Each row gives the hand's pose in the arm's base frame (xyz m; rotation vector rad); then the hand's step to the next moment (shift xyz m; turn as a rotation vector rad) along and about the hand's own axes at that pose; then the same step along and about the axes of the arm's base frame.
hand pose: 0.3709 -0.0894 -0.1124 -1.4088 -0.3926 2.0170
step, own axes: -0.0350 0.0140 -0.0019 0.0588 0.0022 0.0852
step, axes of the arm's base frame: 0.0049 -0.0335 0.0167 -0.0919 0.0462 -0.0115
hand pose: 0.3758 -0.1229 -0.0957 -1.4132 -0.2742 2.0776
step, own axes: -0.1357 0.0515 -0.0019 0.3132 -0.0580 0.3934
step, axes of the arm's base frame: 0.0168 -0.1205 0.0791 -0.4101 0.2920 -0.0524
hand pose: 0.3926 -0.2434 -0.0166 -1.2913 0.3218 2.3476
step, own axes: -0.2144 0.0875 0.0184 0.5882 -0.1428 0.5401
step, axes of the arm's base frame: 0.0445 -0.1259 0.1901 -0.6066 0.4981 -0.2050
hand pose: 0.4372 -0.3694 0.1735 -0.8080 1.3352 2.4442
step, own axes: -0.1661 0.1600 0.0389 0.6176 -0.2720 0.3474
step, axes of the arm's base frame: 0.0494 -0.0477 0.2236 -0.5040 0.4077 -0.3947
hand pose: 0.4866 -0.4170 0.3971 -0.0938 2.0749 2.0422
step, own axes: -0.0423 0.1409 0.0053 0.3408 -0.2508 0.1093
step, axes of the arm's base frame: 0.0129 0.0044 0.1466 -0.2672 0.1404 -0.3161
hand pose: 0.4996 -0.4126 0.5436 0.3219 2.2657 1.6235
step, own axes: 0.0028 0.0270 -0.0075 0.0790 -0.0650 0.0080
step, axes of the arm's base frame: -0.0058 0.0032 0.0274 -0.0687 0.0152 -0.0747
